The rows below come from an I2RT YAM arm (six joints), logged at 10 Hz.
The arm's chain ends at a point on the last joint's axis. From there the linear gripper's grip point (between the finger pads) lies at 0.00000 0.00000 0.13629 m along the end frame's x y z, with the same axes.
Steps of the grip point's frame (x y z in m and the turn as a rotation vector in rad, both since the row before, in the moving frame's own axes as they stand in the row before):
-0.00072, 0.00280, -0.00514, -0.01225, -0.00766, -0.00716
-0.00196, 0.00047, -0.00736, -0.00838, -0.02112, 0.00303
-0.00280, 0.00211, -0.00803, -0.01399, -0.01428, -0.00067
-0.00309, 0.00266, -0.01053, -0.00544, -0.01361, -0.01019
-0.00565, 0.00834, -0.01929, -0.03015, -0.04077, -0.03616
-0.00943, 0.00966, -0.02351, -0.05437, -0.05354, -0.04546
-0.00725, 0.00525, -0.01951, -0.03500, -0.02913, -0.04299
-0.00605, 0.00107, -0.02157, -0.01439, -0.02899, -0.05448
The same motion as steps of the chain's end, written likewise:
0.00032, 0.00113, -0.00513, -0.01225, -0.00766, -0.00716
0.00092, -0.00067, -0.00732, -0.00838, -0.02112, 0.00303
-0.00085, 0.00020, -0.00800, -0.01399, -0.01428, -0.00067
-0.00124, 0.00191, -0.01052, -0.00544, -0.01361, -0.01019
-0.00017, 0.00413, -0.01911, -0.03015, -0.04077, -0.03616
-0.00231, 0.00209, -0.02311, -0.05437, -0.05354, -0.04546
-0.00338, 0.00040, -0.01937, -0.03500, -0.02913, -0.04299
-0.00216, -0.00100, -0.02150, -0.01439, -0.02899, -0.05448

